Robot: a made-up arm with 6 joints. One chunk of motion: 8 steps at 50 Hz.
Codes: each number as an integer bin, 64 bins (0 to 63) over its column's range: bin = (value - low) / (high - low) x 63, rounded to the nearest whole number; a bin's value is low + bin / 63 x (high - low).
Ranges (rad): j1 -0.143..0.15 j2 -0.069..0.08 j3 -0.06..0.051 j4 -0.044..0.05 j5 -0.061..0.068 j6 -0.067..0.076
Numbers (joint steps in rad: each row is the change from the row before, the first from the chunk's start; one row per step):
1: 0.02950 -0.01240 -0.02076 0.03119 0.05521 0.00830
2: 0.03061 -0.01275 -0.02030 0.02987 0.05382 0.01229
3: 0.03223 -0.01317 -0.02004 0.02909 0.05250 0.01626
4: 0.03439 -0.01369 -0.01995 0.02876 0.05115 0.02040
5: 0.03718 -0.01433 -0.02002 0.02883 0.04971 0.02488
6: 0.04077 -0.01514 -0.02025 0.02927 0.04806 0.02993
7: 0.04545 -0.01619 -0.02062 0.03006 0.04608 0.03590
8: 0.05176 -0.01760 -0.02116 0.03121 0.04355 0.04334
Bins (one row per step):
1: 37 24 22 50 57 33
2: 37 24 23 50 56 35
3: 38 24 23 49 55 37
4: 38 23 23 49 55 39
5: 39 23 23 49 54 40
6: 40 23 23 49 53 43
7: 41 22 22 50 52 45
8: 42 22 22 50 51 49

